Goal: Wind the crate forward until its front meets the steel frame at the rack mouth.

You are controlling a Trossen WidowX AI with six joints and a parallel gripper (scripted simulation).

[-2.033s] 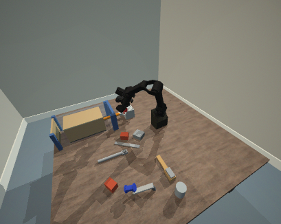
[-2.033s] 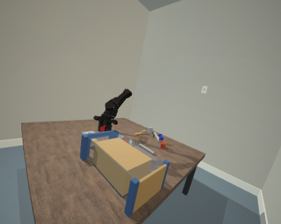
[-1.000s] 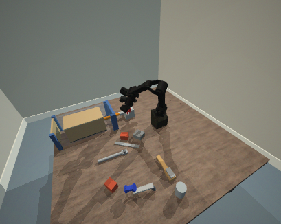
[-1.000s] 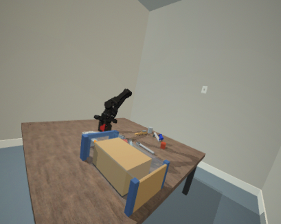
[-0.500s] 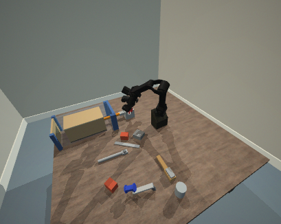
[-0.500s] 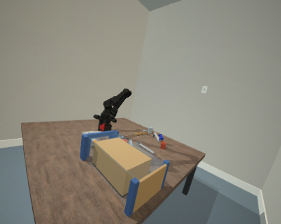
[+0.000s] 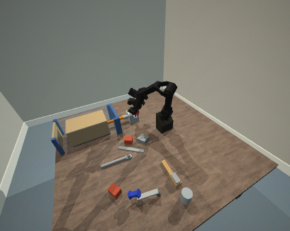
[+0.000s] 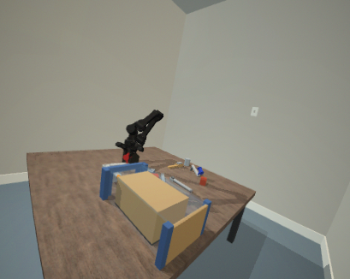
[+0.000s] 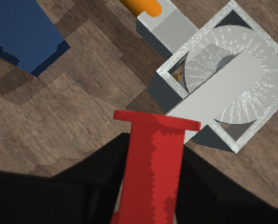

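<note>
The red-gripped winch handle lies 3 cm below my gripper tip, 2 cm to the right of it and 1 cm behind it. Round my gripper tip: blue frame (13 cm ahead, 11 cm to the right, 3 cm below); red handle knob (1 cm to the left, 1 cm behind); grey winch (10 cm below, 9 cm to the right, 4 cm behind).
</note>
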